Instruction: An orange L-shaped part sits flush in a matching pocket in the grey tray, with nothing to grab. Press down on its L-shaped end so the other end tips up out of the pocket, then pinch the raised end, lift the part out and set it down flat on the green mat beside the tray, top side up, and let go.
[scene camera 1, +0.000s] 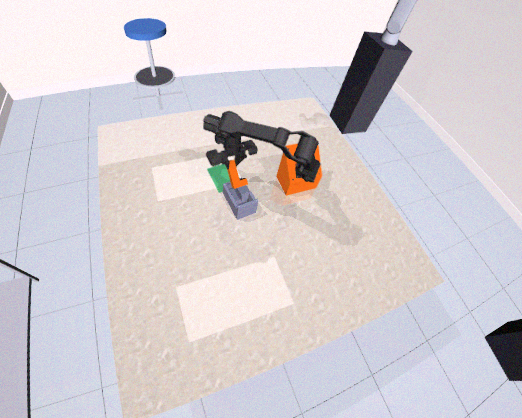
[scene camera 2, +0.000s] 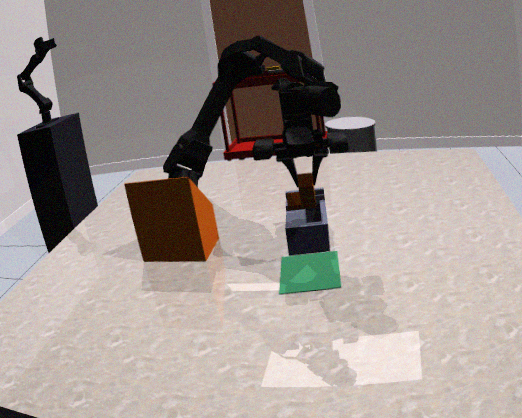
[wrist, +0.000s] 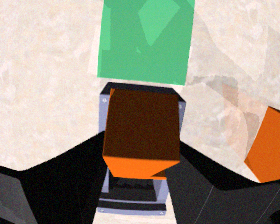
The gripper (wrist: 137, 141): 10 cm from the lens. An orange L-shaped part (wrist: 142, 132): 7 cm from the lens.
